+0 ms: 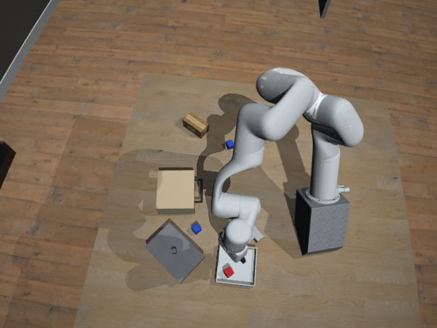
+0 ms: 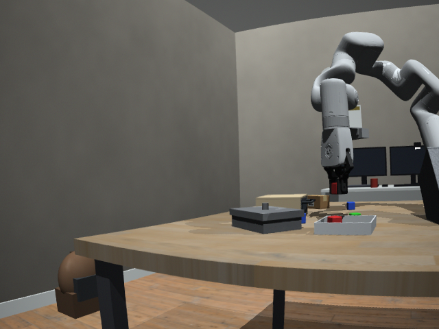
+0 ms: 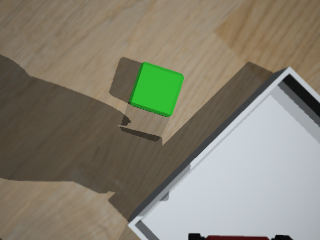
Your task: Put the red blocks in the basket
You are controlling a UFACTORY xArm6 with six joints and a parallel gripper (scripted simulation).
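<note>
Right now the white basket is 100 mm below my hand, 40 mm to the left of it and 30 mm behind it. Also, from my hand: grey lid (210 mm ahead, 60 mm below, 10 mm to the right); then grey metal box (210 mm ahead, 90 mm below, 10 mm to the right); then green block (100 mm below, 80 mm to the right, 40 mm behind).
</note>
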